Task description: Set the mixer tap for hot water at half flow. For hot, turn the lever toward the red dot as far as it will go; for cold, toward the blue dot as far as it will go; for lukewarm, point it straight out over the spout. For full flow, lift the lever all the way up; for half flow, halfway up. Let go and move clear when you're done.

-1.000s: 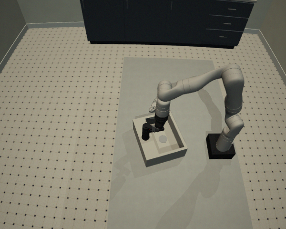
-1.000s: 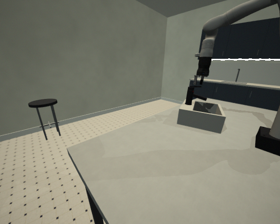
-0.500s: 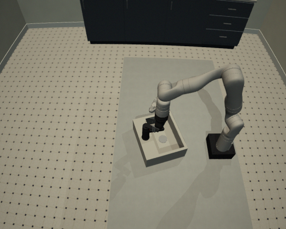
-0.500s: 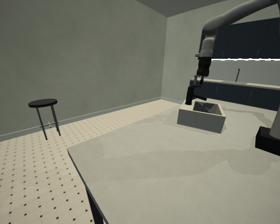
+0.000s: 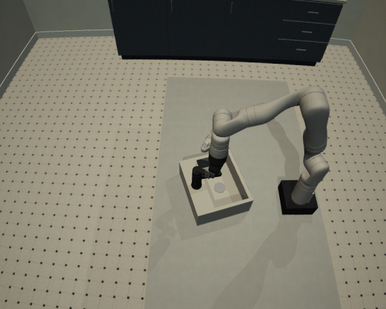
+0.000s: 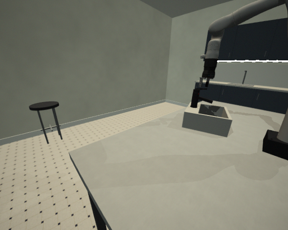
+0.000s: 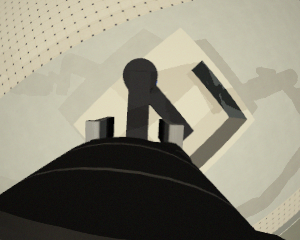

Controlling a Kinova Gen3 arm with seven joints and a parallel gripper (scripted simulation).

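My gripper is now 30 mm above the lever, 20 mm short of it and 10 mm to the left of it. Also, from my hand: sink basin 270 mm below, 70 mm to the right, 50 mm behind.
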